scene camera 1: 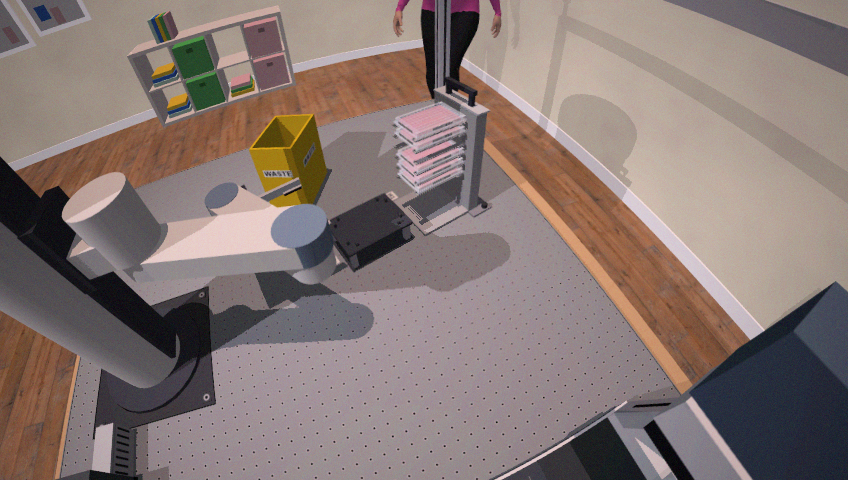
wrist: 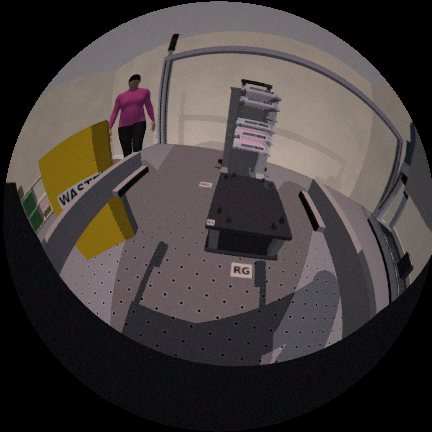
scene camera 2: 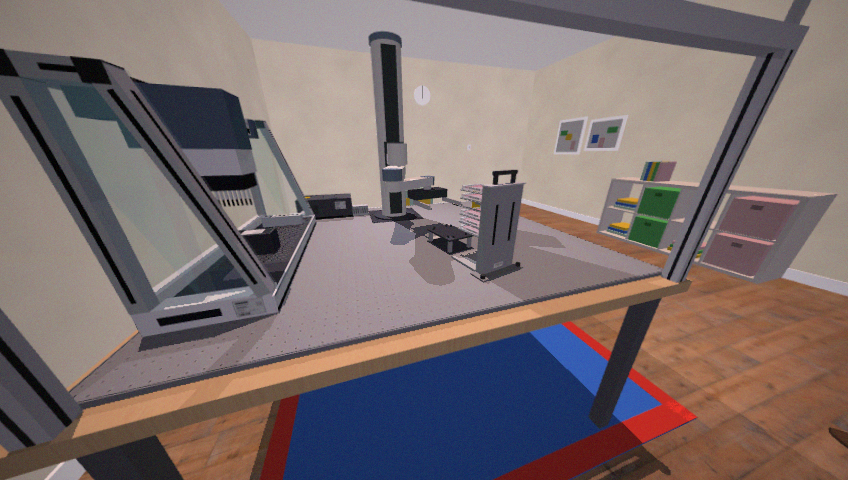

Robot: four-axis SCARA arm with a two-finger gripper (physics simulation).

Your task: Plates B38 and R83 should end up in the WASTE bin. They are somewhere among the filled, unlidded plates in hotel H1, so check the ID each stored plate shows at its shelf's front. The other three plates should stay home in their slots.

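Pixels of known places: gripper, fingertip midpoint: (scene camera 1: 312, 201) (wrist: 222, 167) (scene camera 2: 445, 205); arm's base at its link origin: (scene camera 1: 157, 359) (scene camera 2: 394, 216).
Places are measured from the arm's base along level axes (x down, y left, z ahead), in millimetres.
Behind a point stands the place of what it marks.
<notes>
Hotel H1 (scene camera 1: 474, 157) {x -183, y 116, z 824 mm} (scene camera 2: 501, 228) {x -163, y 185, z 835 mm} (wrist: 231, 125) {x -163, y 237, z 792 mm} stands upright with a stack of pink-filled, unlidded plates (scene camera 1: 429, 120) (wrist: 252, 134). Several plates show in it, with a wider gap below the second from the top. Labels show on their front edges in the wrist view, but the IDs are too small to read, so B38 and R83 cannot be told apart from the others. The yellow WASTE bin (scene camera 1: 271, 159) {x -182, y 324, z 393 mm} (wrist: 75, 160) {x -177, y 318, z 404 mm} stands left of the hotel. My gripper (wrist: 222, 167) {x -158, y 151, z 466 mm} is open and empty, short of the black platform and the hotel; the arm partly hides it in scene camera 1.
A low black platform (scene camera 1: 371, 220) {x -73, y 129, z 580 mm} (scene camera 2: 450, 231) {x -73, y 133, z 572 mm} (wrist: 250, 205) {x -73, y 123, z 546 mm} with small pegs stands before the hotel, beside an RG label (wrist: 241, 270) {x -13, y 104, z 468 mm}. A framed enclosure with a dark blue unit (scene camera 1: 779, 380) {x -469, y -486, z 698 mm} (scene camera 2: 193, 118) {x -446, y -526, z 778 mm} stands across the table. A person (scene camera 1: 449, 35) (wrist: 133, 110) stands beyond the table.
</notes>
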